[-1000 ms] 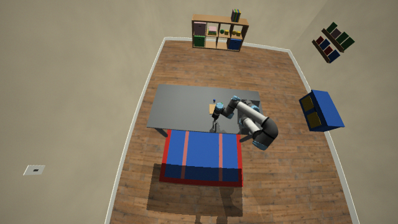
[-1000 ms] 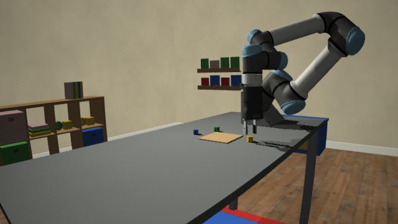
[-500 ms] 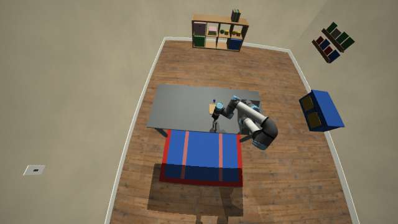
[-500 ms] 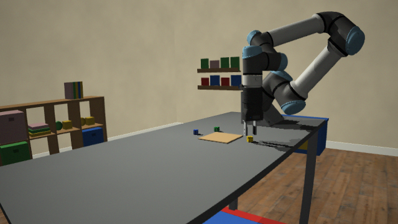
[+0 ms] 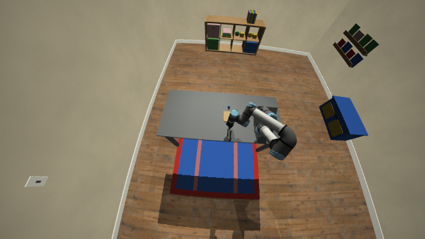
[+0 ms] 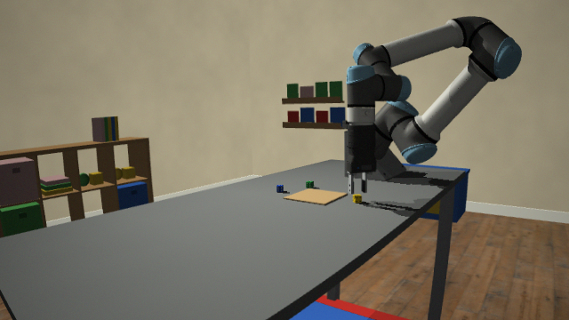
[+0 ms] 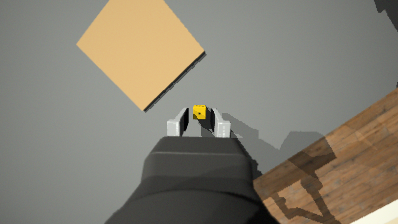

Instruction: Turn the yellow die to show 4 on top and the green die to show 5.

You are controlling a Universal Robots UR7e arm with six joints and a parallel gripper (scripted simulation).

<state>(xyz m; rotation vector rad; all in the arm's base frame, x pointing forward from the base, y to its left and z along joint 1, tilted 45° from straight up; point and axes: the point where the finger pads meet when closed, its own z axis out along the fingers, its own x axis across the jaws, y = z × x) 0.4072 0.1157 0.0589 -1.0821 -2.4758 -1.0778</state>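
Right now the yellow die is 4 cm below my hand. The rest, counted from my hand: tan mat (14 cm to the right, 4 cm below); blue die (27 cm to the right, 4 cm below, 1 cm behind); green die (22 cm to the right, 11 cm behind, 4 cm below).
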